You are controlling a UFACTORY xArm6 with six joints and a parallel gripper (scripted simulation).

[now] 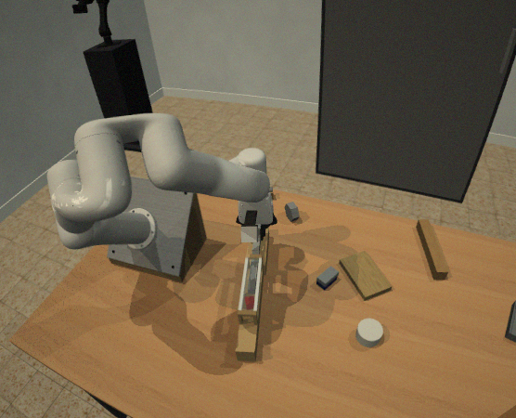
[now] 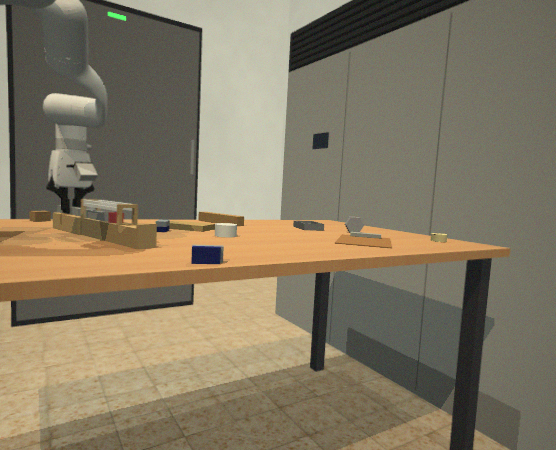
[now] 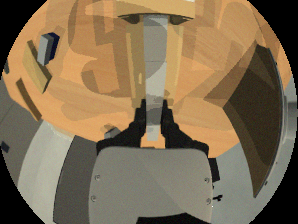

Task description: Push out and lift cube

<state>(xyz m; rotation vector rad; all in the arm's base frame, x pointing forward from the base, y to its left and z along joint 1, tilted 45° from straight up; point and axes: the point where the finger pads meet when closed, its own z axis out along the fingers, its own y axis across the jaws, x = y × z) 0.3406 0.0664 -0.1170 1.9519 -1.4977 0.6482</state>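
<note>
My gripper is now 240 mm to the left of the red cube, 60 mm short of it and 10 mm above it. Round my hand: grey hex block: 160 mm to the left, 70 mm ahead, 40 mm below; then blue-grey block: 240 mm ahead, 70 mm to the right, 50 mm below; then channel: 200 mm to the right, 50 mm ahead, 10 mm below.
</note>
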